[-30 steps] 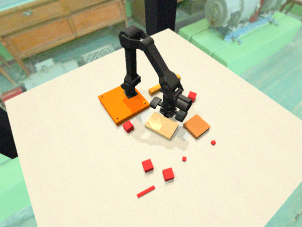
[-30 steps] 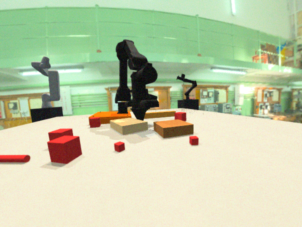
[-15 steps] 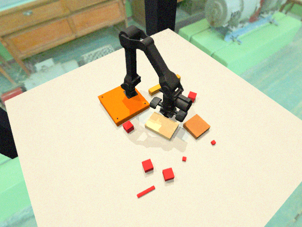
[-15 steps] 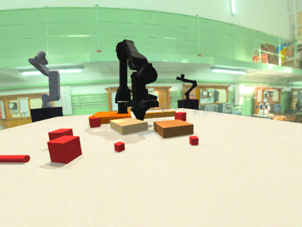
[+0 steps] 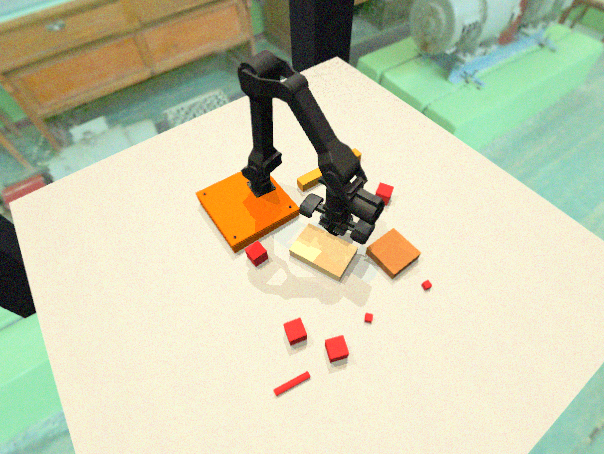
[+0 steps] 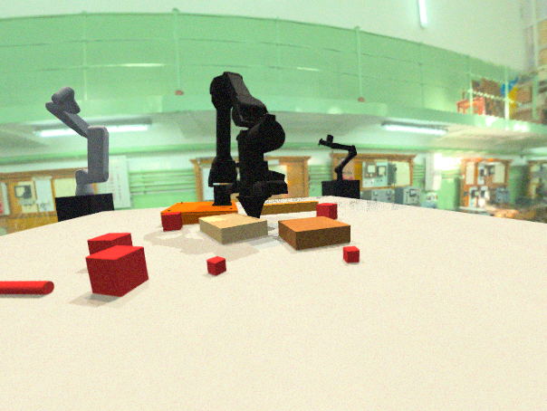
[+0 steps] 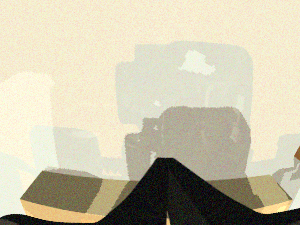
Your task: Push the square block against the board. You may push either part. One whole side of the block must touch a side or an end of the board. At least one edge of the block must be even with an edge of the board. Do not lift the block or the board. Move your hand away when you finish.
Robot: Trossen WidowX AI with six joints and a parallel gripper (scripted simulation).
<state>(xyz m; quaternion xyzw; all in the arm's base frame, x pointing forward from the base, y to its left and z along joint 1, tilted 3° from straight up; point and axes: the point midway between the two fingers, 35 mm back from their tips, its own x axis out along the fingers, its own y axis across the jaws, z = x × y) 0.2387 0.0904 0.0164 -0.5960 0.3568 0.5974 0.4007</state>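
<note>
Now: gripper tip 30 mm short of the tan board, 60 mm to the left of it and 10 mm below it. The rest, counted from my gripper tip: red rod: 250 mm ahead, 290 mm to the right; then orange-brown square block: 130 mm ahead, 90 mm to the left, 10 mm above; then long orange board: 200 mm behind, 120 mm to the left, 10 mm above.
</note>
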